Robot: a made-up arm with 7 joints. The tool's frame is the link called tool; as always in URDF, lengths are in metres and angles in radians. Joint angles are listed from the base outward.
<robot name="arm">
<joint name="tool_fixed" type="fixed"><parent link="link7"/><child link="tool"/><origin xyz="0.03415 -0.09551 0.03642" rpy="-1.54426 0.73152 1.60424"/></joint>
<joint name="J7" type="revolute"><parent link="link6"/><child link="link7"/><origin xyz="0.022 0.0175 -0.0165" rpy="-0.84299 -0.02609 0.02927"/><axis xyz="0 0 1"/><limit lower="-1.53" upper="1.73"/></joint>
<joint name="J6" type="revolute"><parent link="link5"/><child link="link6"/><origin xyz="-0.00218 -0.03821 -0.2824" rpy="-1.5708 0 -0.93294"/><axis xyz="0 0 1"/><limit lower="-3.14" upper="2.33"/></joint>
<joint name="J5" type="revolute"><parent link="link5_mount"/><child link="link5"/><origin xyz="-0.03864 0.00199 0.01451" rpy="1.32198 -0.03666 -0.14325"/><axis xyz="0 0 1"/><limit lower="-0.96" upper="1.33"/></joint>
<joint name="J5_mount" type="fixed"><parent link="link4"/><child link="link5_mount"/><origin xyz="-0.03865 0.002 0.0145" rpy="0 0 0"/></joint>
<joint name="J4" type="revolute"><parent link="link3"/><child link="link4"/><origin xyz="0.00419 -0.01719 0.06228" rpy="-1.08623 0.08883 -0.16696"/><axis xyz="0 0 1"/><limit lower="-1.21" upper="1.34"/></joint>
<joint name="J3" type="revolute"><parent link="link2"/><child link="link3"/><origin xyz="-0.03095 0.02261 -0.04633" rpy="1.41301 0.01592 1.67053"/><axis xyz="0 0 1"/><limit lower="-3.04" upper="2.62"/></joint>
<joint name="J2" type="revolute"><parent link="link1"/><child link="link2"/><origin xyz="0.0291 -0.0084 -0.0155" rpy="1.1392 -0.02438 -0.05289"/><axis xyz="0 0 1"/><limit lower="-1.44" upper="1.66"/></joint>
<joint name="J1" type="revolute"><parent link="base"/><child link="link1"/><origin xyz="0.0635 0.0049 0.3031" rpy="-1.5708 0 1.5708"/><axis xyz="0 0 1"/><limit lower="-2.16" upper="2.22"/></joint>
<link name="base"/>
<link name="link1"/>
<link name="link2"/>
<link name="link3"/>
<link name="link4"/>
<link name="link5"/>
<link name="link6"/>
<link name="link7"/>
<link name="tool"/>
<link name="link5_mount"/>
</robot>
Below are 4 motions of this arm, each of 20 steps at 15 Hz.
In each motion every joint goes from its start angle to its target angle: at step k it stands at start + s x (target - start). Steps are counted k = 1, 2, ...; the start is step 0. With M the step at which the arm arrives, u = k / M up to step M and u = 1 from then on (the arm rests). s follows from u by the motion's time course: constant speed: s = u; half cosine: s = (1 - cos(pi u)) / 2; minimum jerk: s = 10 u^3 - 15 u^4 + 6 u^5.
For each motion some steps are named. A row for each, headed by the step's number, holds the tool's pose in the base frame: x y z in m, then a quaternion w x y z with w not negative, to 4 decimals.
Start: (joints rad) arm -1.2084 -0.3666 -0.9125 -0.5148 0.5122 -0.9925 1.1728
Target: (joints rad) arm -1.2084 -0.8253 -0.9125 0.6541 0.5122 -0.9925 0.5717
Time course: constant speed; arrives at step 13
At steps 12, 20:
12: -0.0284 0.0157 0.2359 0.6186 0.6036 -0.0265 -0.5023
20: -0.0302 -0.0009 0.2444 0.6358 0.6042 -0.0007 -0.4803

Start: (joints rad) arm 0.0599 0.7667 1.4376 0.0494 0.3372 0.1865 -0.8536
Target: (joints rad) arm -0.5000 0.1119 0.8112 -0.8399 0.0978 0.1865 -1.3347
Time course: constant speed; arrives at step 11
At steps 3, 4, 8, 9, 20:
3: 0.2477 -0.0929 0.3646 0.5391 -0.2042 0.8017 -0.1579
4: 0.2249 -0.1201 0.3661 0.5703 -0.1095 0.7974 -0.1642
8: 0.0993 -0.1988 0.3218 0.5803 0.2904 0.7369 -0.1895
9: 0.0616 -0.2045 0.3019 0.5545 0.3876 0.7099 -0.1958
20: -0.0164 -0.1930 0.2599 0.4726 0.5678 0.6409 -0.2088

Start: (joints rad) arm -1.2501 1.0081 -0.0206 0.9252 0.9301 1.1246 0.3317
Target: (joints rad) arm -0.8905 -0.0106 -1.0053 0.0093 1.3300 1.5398 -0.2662
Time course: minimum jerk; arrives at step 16
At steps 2, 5, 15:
2: 0.2846 -0.1344 0.4783 0.4539 -0.6901 -0.3473 0.4439
5: 0.2678 -0.1918 0.3892 0.5966 -0.6274 -0.2650 0.4245
15: -0.0385 -0.0915 0.0897 0.9644 -0.1479 0.1753 0.1319

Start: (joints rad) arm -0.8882 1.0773 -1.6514 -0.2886 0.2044 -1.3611 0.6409
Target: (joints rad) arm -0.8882 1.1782 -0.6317 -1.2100 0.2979 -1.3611 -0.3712
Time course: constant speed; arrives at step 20
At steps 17, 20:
17: 0.1675 0.0572 0.0706 0.0727 -0.9272 0.0035 -0.3675
20: 0.1464 0.0504 0.0427 0.1110 -0.9257 -0.0482 -0.3583

